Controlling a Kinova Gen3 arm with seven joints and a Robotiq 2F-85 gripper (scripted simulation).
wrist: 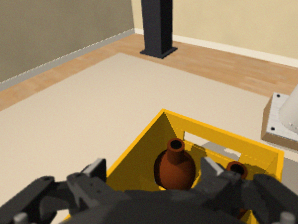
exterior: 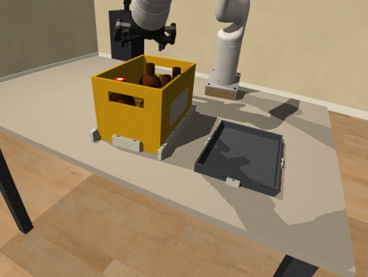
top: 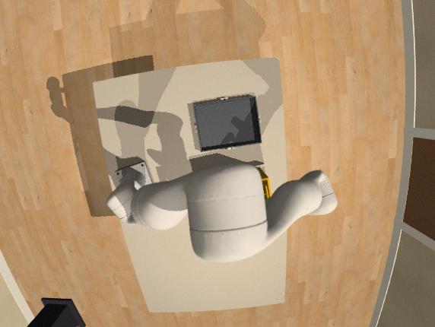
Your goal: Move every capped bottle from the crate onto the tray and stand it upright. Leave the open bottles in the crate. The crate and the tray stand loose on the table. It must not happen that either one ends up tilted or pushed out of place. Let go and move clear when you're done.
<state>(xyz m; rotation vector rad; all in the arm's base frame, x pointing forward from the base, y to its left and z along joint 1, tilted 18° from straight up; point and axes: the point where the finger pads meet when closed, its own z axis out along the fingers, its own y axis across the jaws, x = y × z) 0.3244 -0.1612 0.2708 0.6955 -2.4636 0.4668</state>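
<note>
Now: hand 2 cm to the right of the yellow crate and 15 cm above it. The rest, counted from my hand: dark grey tray 2 cm ahead, 32 cm to the left, 22 cm below.
</note>
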